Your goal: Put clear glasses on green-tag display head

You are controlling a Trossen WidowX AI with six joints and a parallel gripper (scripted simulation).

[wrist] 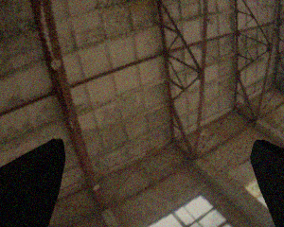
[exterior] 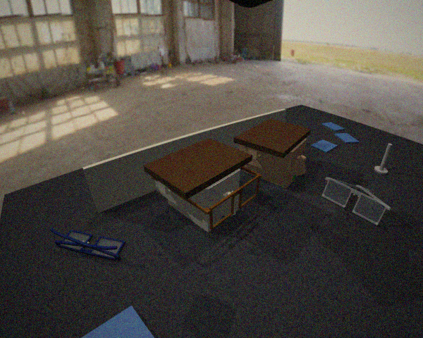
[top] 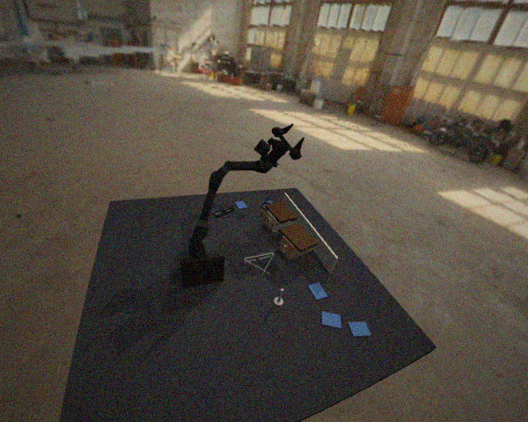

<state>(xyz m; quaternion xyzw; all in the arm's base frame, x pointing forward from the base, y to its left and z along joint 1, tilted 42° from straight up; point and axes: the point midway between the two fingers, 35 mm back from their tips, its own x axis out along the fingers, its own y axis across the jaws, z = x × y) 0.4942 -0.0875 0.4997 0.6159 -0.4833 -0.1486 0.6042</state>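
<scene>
My gripper tip is 56 cm above the white stand, 48 cm to the left of it and 15 cm past it. Also, from my gripper tip: white back panel 53 cm below, 14 cm ahead, 8 cm to the right; then tan head 52 cm below, 20 cm to the right, 1 cm ahead; then display head 52 cm below, 2 cm to the left, 1 cm behind.
</scene>
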